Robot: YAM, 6 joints.
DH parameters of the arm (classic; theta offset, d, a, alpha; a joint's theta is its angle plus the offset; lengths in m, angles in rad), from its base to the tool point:
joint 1: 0 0.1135 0.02 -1.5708
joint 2: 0 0 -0.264 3.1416
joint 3: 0.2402 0 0.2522 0
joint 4: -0.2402 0 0.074 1.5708
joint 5: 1.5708 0 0 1.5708
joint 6: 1.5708 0.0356 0 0
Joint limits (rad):
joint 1: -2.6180..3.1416
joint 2: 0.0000..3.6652
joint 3: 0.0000..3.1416
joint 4: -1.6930..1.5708
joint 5: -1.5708..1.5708
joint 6: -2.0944..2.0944
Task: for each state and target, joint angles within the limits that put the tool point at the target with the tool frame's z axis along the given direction. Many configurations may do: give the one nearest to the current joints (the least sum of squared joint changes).
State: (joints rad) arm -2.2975 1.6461 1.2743 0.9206 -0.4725 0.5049
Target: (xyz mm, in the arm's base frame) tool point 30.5 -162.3 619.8 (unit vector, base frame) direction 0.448 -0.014 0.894
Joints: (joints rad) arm -1.4811 1.3103 1.6851 1.1355 -0.4611 0.5049
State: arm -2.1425 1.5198 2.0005 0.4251 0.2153 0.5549
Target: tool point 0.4 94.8 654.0 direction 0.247 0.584 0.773
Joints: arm -1.4578 0.9806 1.9230 1.2489 -0.3166 0.5549
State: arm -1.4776 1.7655 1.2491 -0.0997 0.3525 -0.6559
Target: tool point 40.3 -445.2 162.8 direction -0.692 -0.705 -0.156
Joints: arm -1.4174 2.1020 1.2055 0.6384 0.9132 -0.6559
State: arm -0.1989 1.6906 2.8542 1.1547 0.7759 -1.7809
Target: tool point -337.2 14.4 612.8 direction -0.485 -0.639 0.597
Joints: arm -0.1156 0.8534 2.7106 0.3132 0.7624 -1.7809
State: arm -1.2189 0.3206 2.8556 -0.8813 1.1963 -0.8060
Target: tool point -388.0 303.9 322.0 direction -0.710 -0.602 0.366
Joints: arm -0.7311 0.0021 2.3851 -0.4791 1.1732 -0.8060
